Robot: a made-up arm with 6 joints. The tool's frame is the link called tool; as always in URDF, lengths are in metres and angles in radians.
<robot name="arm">
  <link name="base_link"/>
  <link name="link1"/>
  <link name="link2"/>
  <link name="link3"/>
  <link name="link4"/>
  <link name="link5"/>
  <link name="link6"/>
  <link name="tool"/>
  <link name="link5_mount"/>
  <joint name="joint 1" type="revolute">
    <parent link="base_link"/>
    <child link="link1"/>
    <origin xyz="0.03 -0.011 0.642" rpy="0 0 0"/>
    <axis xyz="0 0 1"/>
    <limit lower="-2.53" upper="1.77" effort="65" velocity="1.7"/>
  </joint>
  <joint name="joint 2" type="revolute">
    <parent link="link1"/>
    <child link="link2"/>
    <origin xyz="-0.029 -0.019 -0.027" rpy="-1.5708 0 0"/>
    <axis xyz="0 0 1"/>
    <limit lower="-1.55" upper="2.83" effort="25" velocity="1.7"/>
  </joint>
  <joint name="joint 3" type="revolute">
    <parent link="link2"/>
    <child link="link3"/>
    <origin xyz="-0.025 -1.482 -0.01" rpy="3.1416 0 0"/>
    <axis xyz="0 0 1"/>
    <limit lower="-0.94" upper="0.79" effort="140" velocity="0.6"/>
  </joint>
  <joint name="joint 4" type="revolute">
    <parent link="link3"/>
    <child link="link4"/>
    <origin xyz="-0.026 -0.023 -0.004" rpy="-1.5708 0 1.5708"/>
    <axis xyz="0 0 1"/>
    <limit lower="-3.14" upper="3.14" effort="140" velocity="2"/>
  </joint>
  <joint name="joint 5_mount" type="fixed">
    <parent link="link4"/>
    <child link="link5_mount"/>
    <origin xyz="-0.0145 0.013 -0.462" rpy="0 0 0"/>
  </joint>
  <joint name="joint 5" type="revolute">
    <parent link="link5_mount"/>
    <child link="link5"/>
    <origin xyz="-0.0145 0.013 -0.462" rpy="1.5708 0 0"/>
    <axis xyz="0 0 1"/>
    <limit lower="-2.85" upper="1.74" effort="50" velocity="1.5"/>
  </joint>
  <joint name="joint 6" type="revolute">
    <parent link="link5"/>
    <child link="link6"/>
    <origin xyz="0 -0.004 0.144" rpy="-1.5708 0 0"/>
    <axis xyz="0 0 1"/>
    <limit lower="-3.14" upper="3.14" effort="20" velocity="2.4"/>
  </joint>
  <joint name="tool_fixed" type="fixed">
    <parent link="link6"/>
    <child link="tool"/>
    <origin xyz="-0.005 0.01 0.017" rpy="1.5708 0 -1.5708"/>
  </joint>
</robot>
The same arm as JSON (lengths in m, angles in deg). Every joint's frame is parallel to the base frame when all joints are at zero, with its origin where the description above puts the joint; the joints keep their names.
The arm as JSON. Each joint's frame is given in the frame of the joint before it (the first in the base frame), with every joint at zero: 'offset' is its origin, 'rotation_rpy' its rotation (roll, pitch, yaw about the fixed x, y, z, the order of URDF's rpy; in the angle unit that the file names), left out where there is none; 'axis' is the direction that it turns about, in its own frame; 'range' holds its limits. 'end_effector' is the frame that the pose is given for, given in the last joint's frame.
{
  "length_unit": "m",
  "angle_unit": "deg",
  "chain": [
    {
      "id": "joint 1",
      "offset": [
        0.03,
        -0.011,
        0.642
      ],
      "axis": [
        0.0,
        0.0,
        1.0
      ],
      "range": [
        -144.96,
        101.41
      ]
    },
    {
      "id": "joint 2",
      "offset": [
        -0.029,
        -0.019,
        -0.027
      ],
      "axis": [
        0.0,
        1.0,
        0.0
      ],
      "range": [
        -88.81,
        162.15
      ]
    },
    {
      "id": "joint 3",
      "offset": [
        -0.025,
        -0.01,
        1.482
      ],
      "axis": [
        0.0,
        -1.0,
        0.0
      ],
      "range": [
        -53.86,
        45.26
      ]
    },
    {
      "id": "joint 4",
      "offset": [
        -0.026,
        0.004,
        -0.023
      ],
      "axis": [
        -1.0,
        0.0,
        0.0
      ],
      "range": [
        -179.91,
        179.91
      ]
    },
    {
      "id": "joint 5",
      "offset": [
        0.924,
        0.026,
        -0.029
      ],
      "axis": [
        0.0,
        -1.0,
        0.0
      ],
      "range": [
        -163.29,
        99.69
      ]
    },
    {
      "id": "joint 6",
      "offset": [
        0.004,
        -0.144,
        0.0
      ],
      "axis": [
        -1.0,
        0.0,
        0.0
      ],
      "range": [
        -179.91,
        179.91
      ]
    }
  ],
  "end_effector": {
    "offset": [
      -0.017,
      0.01,
      -0.005
    ],
    "rotation_rpy": [
      -180.0,
      0.0,
      -90.0
    ]
  }
}

